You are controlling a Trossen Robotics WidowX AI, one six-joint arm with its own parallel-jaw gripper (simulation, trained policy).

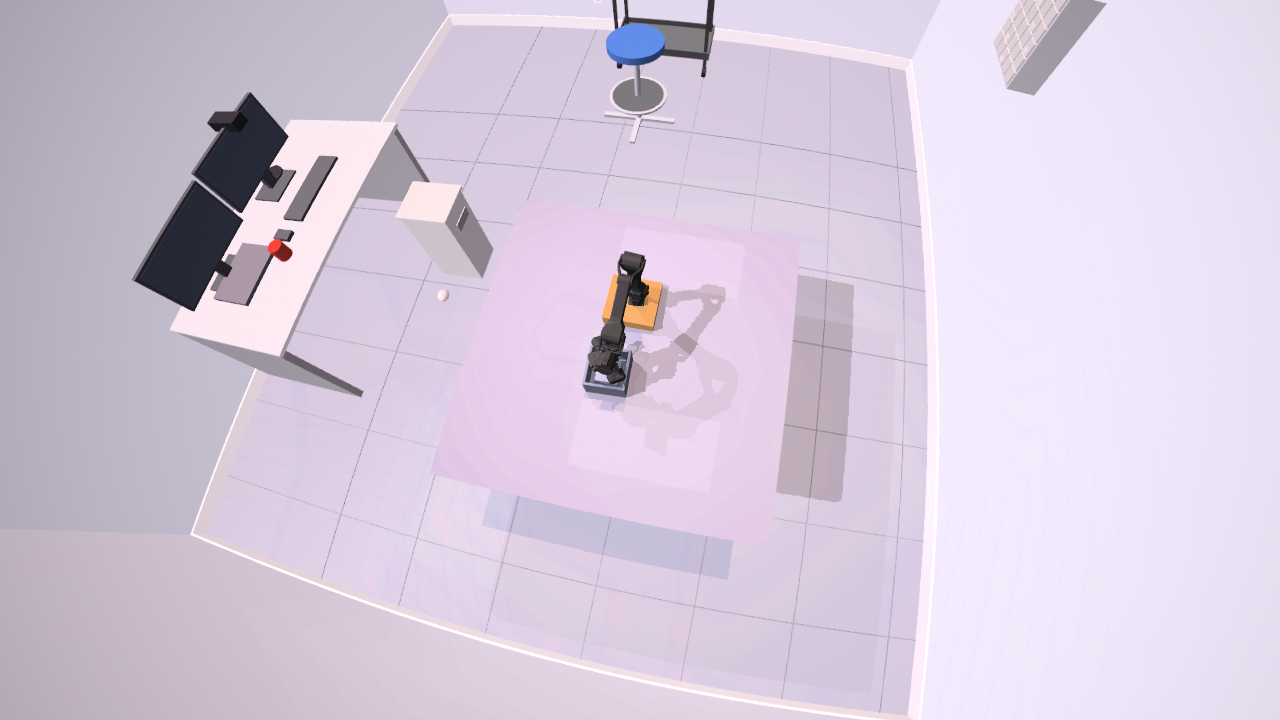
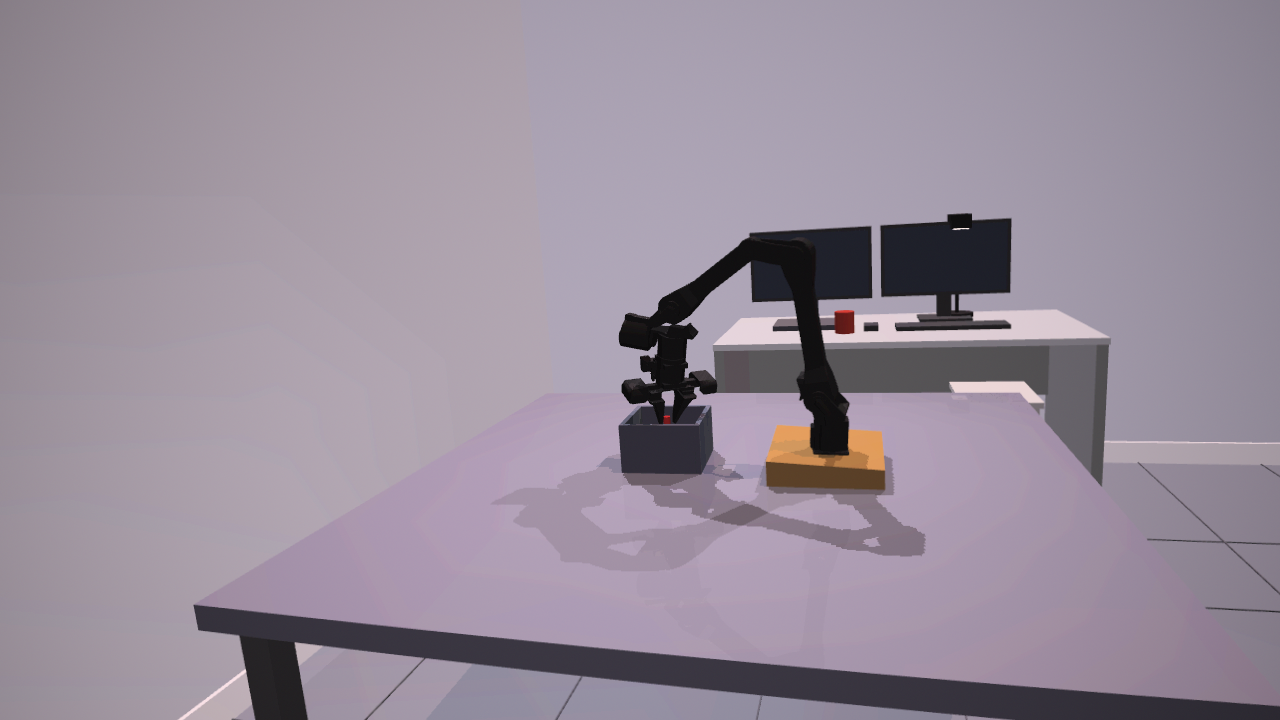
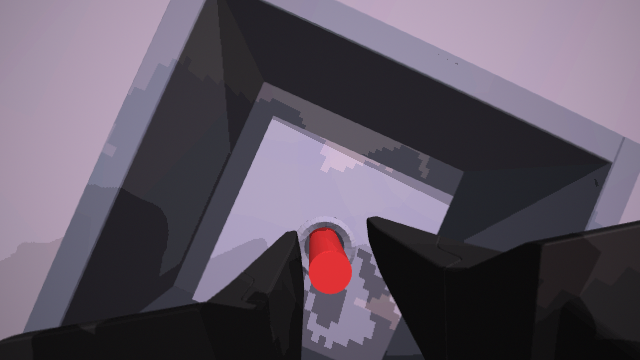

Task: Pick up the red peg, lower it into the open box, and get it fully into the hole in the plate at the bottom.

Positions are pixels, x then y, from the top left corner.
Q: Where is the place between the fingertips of the gripper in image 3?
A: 333, 235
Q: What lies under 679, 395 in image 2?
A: The gripper.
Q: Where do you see a dark box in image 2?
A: At 684, 447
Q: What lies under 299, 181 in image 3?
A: A pale plate.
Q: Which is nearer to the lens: the red peg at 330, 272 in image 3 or the dark box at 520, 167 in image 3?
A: The red peg.
